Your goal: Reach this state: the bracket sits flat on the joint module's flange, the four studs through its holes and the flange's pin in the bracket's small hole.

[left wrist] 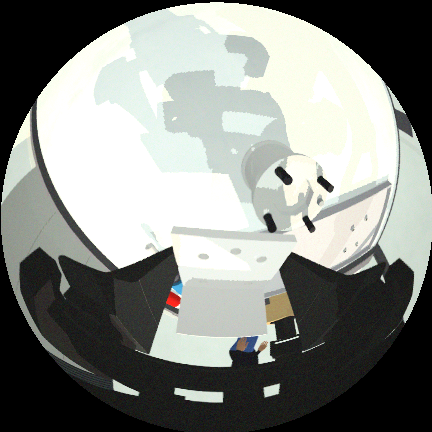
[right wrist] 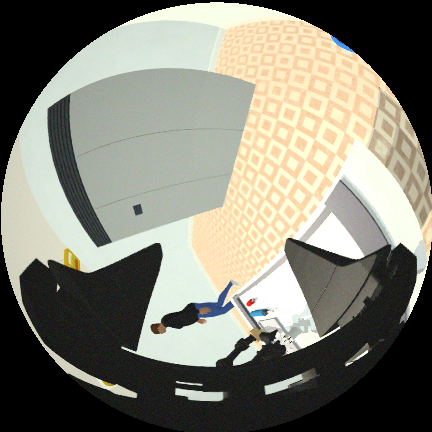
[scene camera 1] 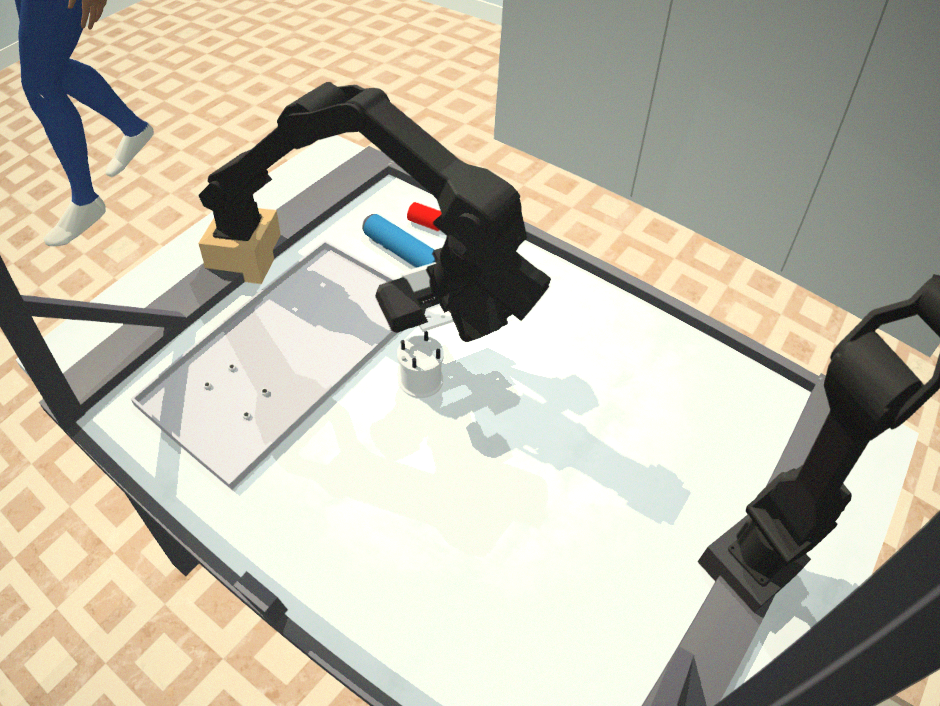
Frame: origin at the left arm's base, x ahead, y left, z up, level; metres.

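Where they show: left gripper, fingertip midpoint: point(left wrist: 230, 253) point(right wrist: 278, 333) point(scene camera 1: 437, 314); right gripper, fingertip midpoint: point(right wrist: 224, 247); left arm's base, origin of the base link: point(left wrist: 283, 319) point(right wrist: 252, 337) point(scene camera 1: 237, 226); right arm's base, origin of the base link: point(scene camera 1: 760, 553).
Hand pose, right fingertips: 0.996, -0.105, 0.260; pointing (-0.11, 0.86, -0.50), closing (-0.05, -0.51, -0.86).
Observation:
Things, the pixels of their top centre, and the offset from my right fingertips, as dx, dy, dz. "spot": a spot on its surface instead.
- joint module, middle of its top: point(left wrist: 302, 208) point(scene camera 1: 420, 345) point(right wrist: 285, 340) -0.652, -0.084, -0.260
- grey tray, surface spot: point(scene camera 1: 182, 442) spot: -0.944, -0.268, -0.318
- blue cylindrical tool, middle of its top: point(scene camera 1: 417, 244) point(right wrist: 258, 314) -0.707, +0.150, -0.293
My left gripper point(scene camera 1: 434, 300) point(left wrist: 230, 253) is shut on the bracket point(scene camera 1: 438, 318) point(left wrist: 225, 305), a pale grey angled plate with several holes in the part that shows. It holds the bracket above the table, beside the joint module. The joint module point(scene camera 1: 420, 375) point(left wrist: 300, 192) is a light grey upright cylinder. Four black studs stand up from its flange, and a small pin shows near the flange's edge in the left wrist view. The bracket is apart from the studs. My right gripper point(right wrist: 224, 247) is open and empty, and its wrist view faces the room.
A grey tray point(scene camera 1: 182, 442) point(left wrist: 390, 185) with several small nuts lies beside the joint module. A blue cylindrical tool point(scene camera 1: 398, 240) point(right wrist: 259, 312) and a red one point(scene camera 1: 423, 215) point(right wrist: 250, 302) lie behind the left gripper. A person point(scene camera 1: 56, 113) point(right wrist: 185, 316) stands beyond the table.

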